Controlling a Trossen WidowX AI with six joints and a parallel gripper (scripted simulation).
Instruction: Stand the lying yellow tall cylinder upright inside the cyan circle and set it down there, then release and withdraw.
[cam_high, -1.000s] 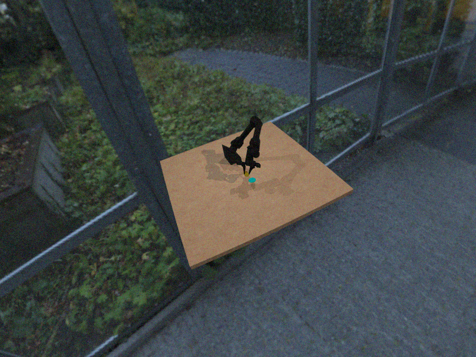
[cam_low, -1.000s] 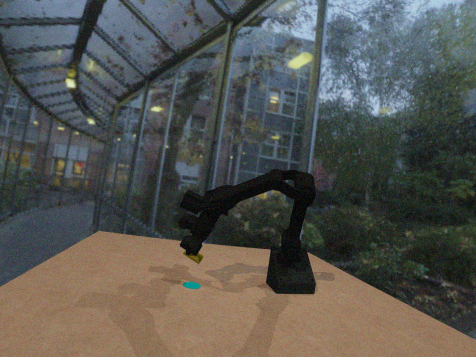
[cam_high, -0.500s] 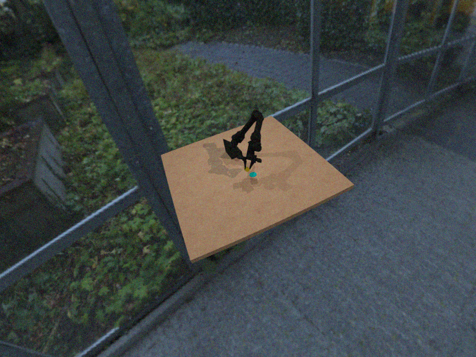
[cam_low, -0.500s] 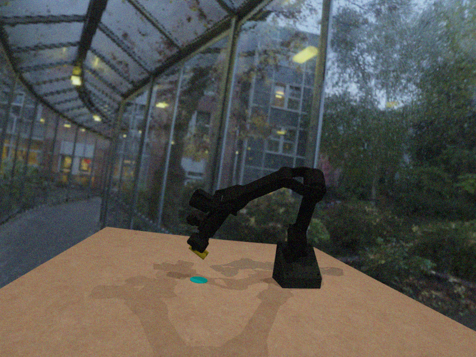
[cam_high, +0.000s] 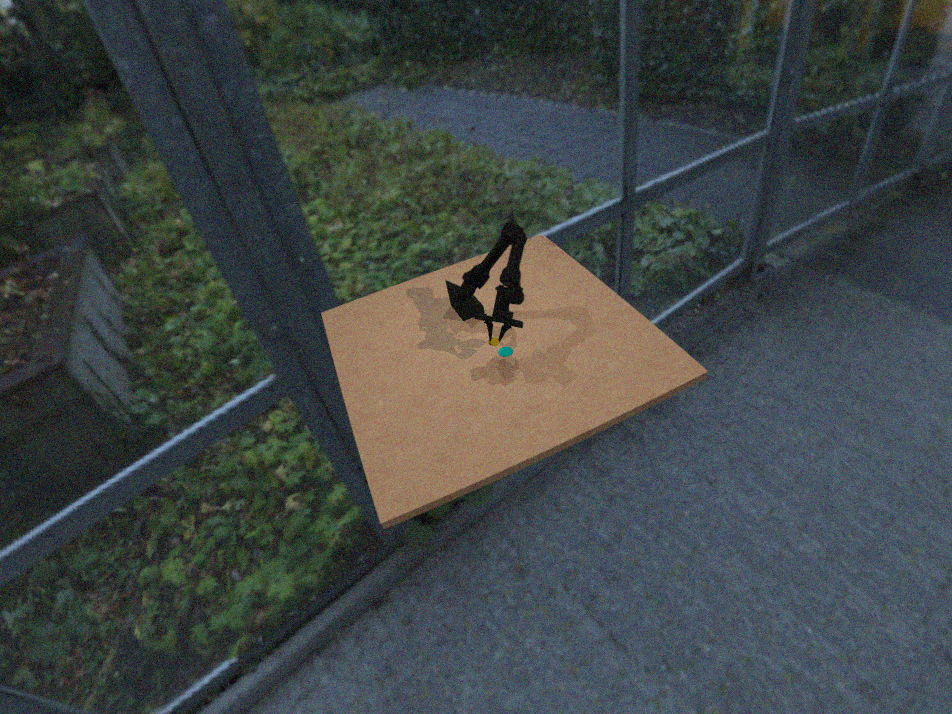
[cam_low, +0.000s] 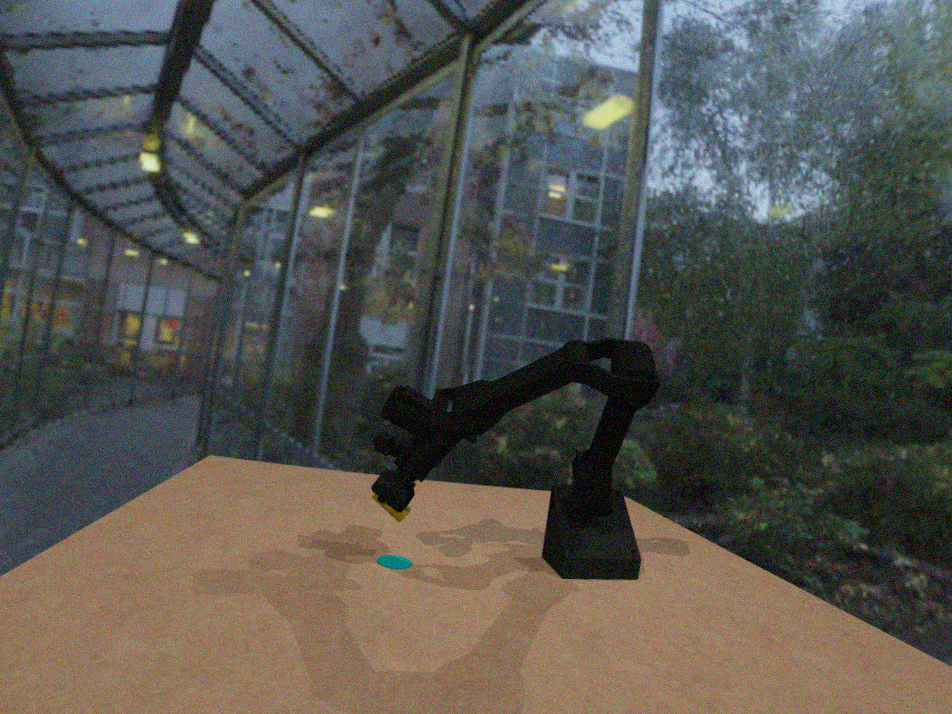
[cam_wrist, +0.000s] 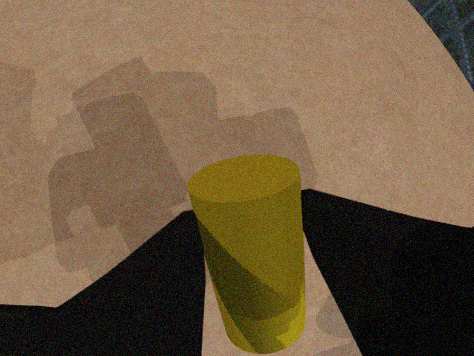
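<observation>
Now: the cyan circle 20 mm behind my gripper tip, 60 mm to the left of it and 100 mm below it. Also, from my gripper tip: yellow tall cylinder 20 mm behind, 10 mm below.
</observation>
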